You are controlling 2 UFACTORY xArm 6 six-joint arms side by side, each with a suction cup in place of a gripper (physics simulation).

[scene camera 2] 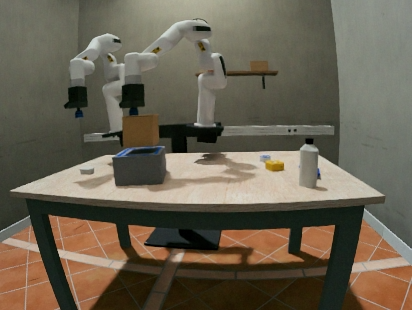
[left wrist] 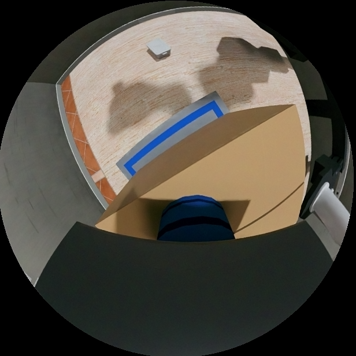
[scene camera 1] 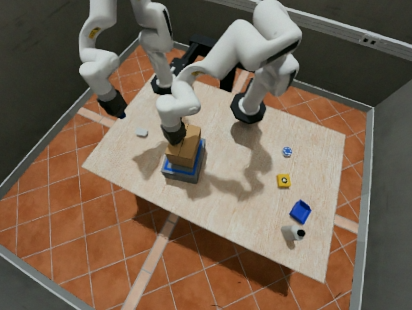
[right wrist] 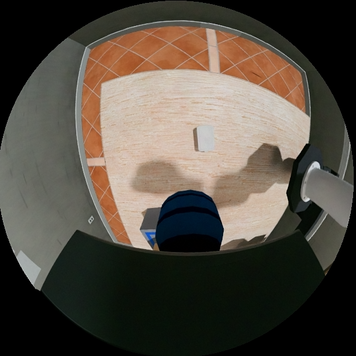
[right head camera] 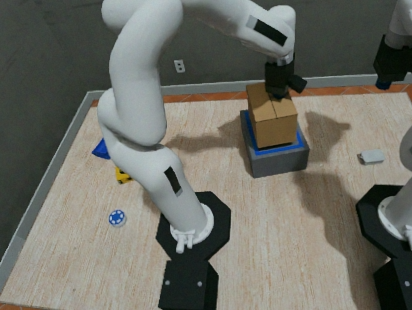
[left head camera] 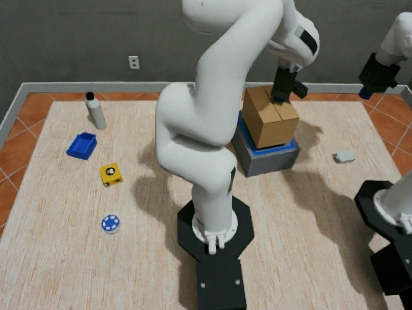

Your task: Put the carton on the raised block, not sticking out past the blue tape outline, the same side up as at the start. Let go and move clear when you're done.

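Places are measured from the left arm's base along level axes (x ahead, y left, z up), in centimetres.
Where they show: left end effector, tool point: (right head camera: 279,97) (left head camera: 278,101); right end effector, tool point: (scene camera 2: 79,117) (scene camera 1: 122,115) (right head camera: 382,85) (left head camera: 364,95); left arm's base, origin of the base link: (scene camera 2: 205,126) (scene camera 1: 248,106) (right head camera: 192,223) (left head camera: 214,223); right arm's base, origin of the base link: (scene camera 1: 166,80) (right head camera: 403,218) (left head camera: 392,208).
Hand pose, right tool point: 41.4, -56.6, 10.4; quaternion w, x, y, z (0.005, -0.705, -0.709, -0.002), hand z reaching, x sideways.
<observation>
Each offset is from my right tool point to the top centre of the thing, as dx, dy, dz. "spot": to the spot under its first point.
The brown carton @[-1.3, +33.9, -1.6] (left head camera: 272,122) (right head camera: 274,120) (scene camera 1: 186,150) (scene camera 2: 141,131) (left wrist: 250,165) is upright with its seamed face on top. It hangs a little above the grey raised block @[+0.1, +33.1, -17.7] (left head camera: 270,163) (right head camera: 281,164) (scene camera 2: 140,171); a gap shows in scene camera 2. The blue tape outline @[spot: -10.0, +30.7, -17.7] (right head camera: 280,149) (left wrist: 172,131) shows partly around it; the carton hides the rest in the head views. My left suction cup (left head camera: 280,99) (right head camera: 278,95) (scene camera 2: 133,111) (left wrist: 195,217) is on the carton's top and holds it. My right suction cup (left head camera: 365,93) (right head camera: 383,85) (scene camera 2: 79,114) (right wrist: 190,220) is empty, in the air beside the block.
A small pale box @[-6.4, -2.6, -26.7] (left head camera: 344,156) (right head camera: 371,157) (right wrist: 204,138) lies on the right arm's side. On the left arm's side are a grey bottle @[+15.4, +101.3, -12.2] (left head camera: 96,113) (scene camera 2: 308,165), a blue tray @[+1.7, +105.8, -24.6] (left head camera: 82,145) (scene camera 1: 300,212), a yellow block @[-12.3, +92.4, -26.2] (left head camera: 111,175) (scene camera 1: 283,181) and a blue-white disc @[-32.4, +90.0, -26.9] (left head camera: 110,224) (right head camera: 117,218).
</observation>
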